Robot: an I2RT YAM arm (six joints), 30 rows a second.
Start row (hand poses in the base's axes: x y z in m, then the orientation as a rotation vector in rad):
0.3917, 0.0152, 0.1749, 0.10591, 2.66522, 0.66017
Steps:
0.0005, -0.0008, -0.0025, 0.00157, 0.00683, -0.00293
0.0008, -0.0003, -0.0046, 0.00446, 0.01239, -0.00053
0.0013, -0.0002, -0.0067, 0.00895, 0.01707, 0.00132
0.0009, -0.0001, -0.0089, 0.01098, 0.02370, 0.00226
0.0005, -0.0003, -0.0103, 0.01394, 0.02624, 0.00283
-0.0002, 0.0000, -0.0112, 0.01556, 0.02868, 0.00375
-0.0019, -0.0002, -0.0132, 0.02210, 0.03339, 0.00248
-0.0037, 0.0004, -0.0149, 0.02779, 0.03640, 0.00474
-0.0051, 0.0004, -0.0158, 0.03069, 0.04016, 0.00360
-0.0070, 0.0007, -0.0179, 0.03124, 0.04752, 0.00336
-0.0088, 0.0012, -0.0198, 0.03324, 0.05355, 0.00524
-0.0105, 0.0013, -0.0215, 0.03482, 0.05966, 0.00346
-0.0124, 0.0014, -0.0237, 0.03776, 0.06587, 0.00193
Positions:
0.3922, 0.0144, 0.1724, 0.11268, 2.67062, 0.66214
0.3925, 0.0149, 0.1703, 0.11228, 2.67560, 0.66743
0.3930, 0.0150, 0.1682, 0.11275, 2.67910, 0.67460
0.3926, 0.0151, 0.1660, 0.11445, 2.68502, 0.67841
0.3922, 0.0149, 0.1646, 0.11542, 2.68665, 0.68289
0.3915, 0.0152, 0.1637, 0.11553, 2.68868, 0.68565
0.3898, 0.0150, 0.1617, 0.12075, 2.69083, 0.69463
0.3880, 0.0156, 0.1600, 0.12039, 2.69239, 0.70340
0.3866, 0.0156, 0.1591, 0.12410, 2.69478, 0.70742
0.3847, 0.0159, 0.1570, 0.12726, 2.70157, 0.70900
0.3829, 0.0164, 0.1551, 0.12750, 2.70710, 0.71306
0.3812, 0.0165, 0.1534, 0.13259, 2.71200, 0.71539
0.3793, 0.0166, 0.1512, 0.13776, 2.71660, 0.71966

